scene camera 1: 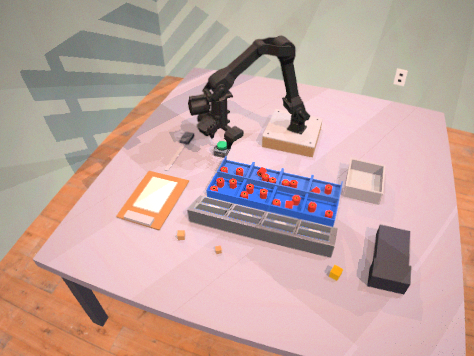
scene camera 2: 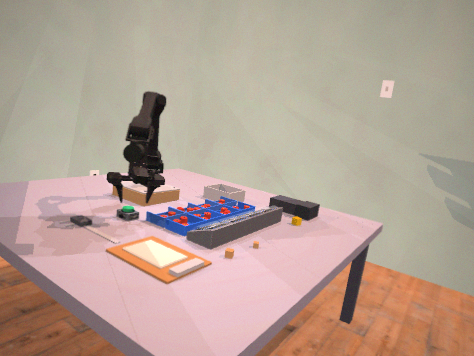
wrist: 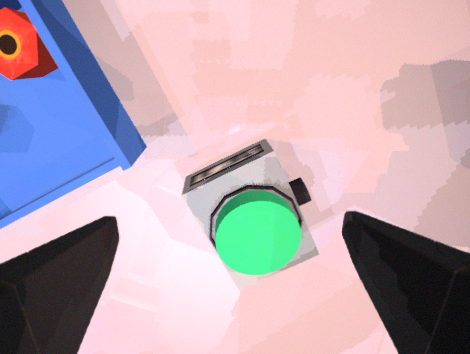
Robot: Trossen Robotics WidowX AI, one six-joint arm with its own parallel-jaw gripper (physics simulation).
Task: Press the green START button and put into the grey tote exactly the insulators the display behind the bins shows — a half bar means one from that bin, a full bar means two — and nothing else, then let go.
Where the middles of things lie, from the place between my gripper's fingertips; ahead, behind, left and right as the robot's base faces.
Right now the grey tote (scene camera 1: 365, 180) is 100 mm behind my hand, 530 mm to the left of it and 30 mm below it. From my hand the other things lie so: dark box (scene camera 1: 390, 270): 180 mm ahead, 700 mm to the left, 30 mm below.
